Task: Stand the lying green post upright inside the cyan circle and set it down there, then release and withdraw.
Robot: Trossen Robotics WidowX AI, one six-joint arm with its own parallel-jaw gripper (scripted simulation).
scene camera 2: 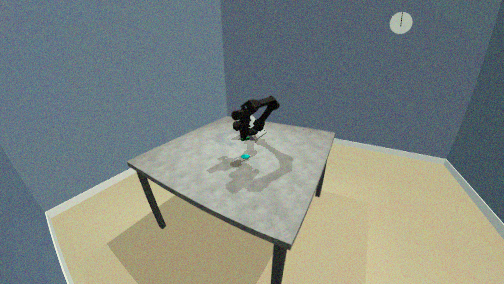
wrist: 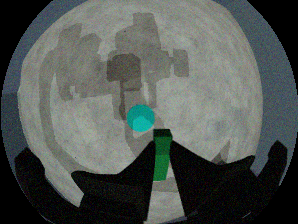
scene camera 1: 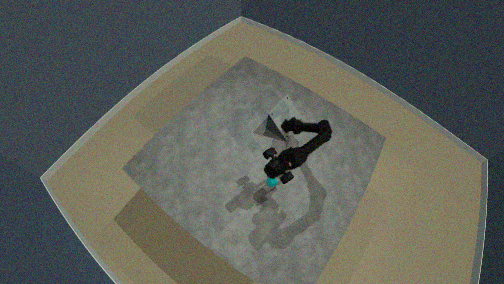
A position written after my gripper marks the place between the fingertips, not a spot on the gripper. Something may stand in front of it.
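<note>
There's a green post (wrist: 162, 138) here, and it's being carried by my gripper (wrist: 161, 144).
</note>
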